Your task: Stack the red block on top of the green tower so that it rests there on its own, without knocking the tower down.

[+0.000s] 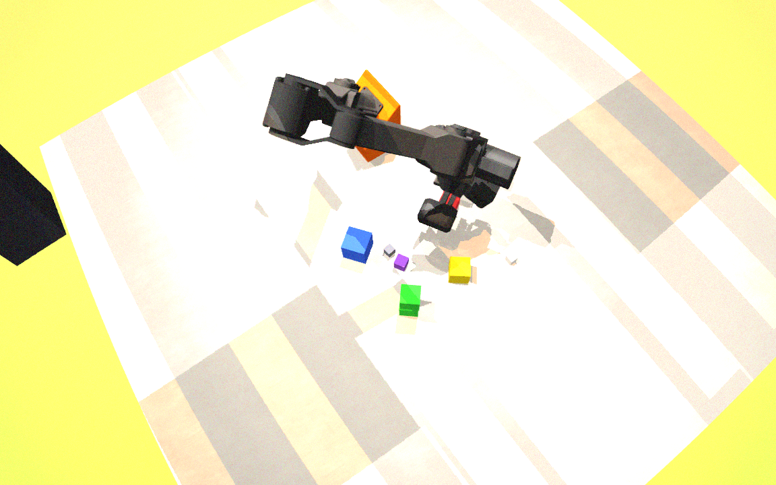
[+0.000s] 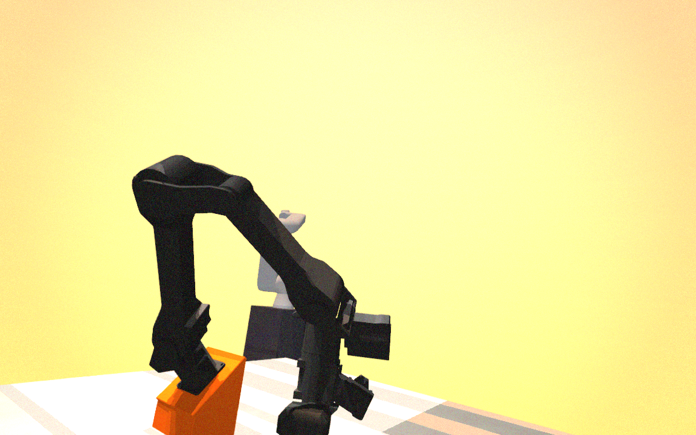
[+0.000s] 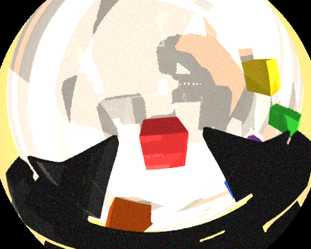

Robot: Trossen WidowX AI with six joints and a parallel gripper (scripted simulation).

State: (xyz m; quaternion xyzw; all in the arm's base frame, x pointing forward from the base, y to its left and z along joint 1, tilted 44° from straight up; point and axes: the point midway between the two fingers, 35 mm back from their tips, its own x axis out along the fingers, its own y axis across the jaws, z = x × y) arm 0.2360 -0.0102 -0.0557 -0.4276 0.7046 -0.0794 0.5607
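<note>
My gripper tip is now 1 cm below the red block. The rest, counted from my gripper tip: blue cube 19 cm to the right, 2 cm behind, 2 cm above; then yellow cube 12 cm ahead, 7 cm to the right, 1 cm above; then small purple cube 15 cm to the right, 5 cm ahead.
</note>
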